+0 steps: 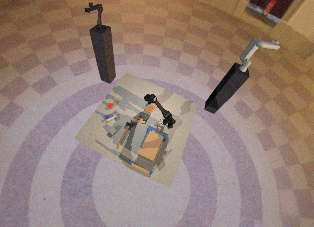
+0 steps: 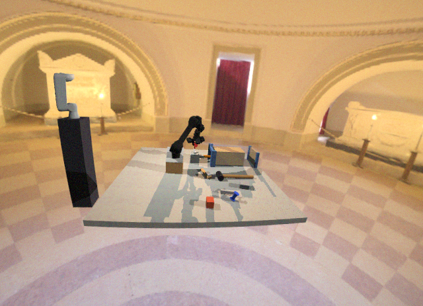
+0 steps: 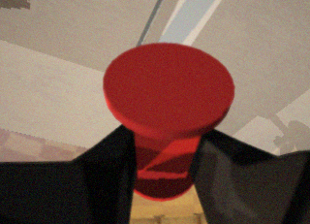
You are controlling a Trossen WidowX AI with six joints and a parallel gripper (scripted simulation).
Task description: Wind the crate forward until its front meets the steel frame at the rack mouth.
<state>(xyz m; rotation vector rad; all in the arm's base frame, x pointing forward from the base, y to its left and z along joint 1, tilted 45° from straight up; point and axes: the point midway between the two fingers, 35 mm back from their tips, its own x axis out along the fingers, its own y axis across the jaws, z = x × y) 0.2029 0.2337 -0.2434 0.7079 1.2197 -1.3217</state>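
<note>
The red-knobbed handle is 50 mm to the right of my gripper tip and 30 mm below it. Also, from my gripper tip: winch (20 mm behind, 120 mm to the right, 100 mm below); red knob (10 mm ahead, 20 mm to the right); frame (160 mm ahead, 130 mm to the right, 30 mm below).
</note>
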